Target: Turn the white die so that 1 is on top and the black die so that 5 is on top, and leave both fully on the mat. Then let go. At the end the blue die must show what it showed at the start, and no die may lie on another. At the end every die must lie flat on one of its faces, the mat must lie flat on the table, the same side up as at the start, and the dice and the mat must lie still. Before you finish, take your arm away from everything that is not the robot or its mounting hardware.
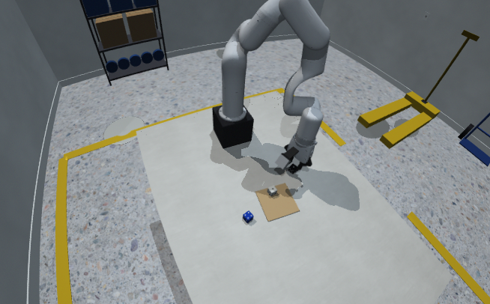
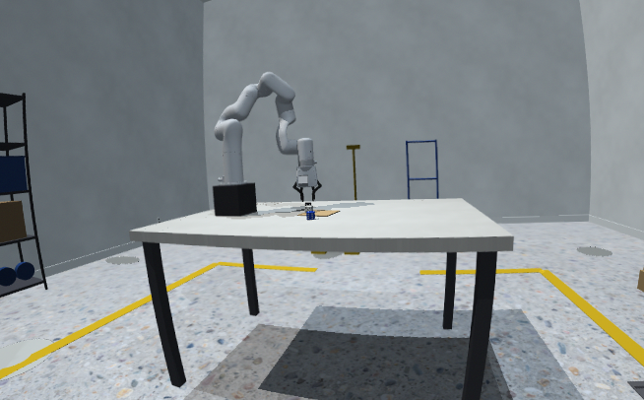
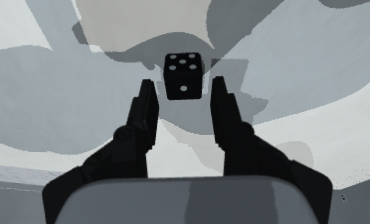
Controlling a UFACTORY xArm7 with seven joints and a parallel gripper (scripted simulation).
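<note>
Now: hand 4 cm above the black die. From my hand the other things lie so: blue die 9 cm ahead, 30 cm to the right, 4 cm below; white die 4 cm ahead, 15 cm to the right, 4 cm below; tan mat 9 cm ahead, 15 cm to the right, 5 cm below.
</note>
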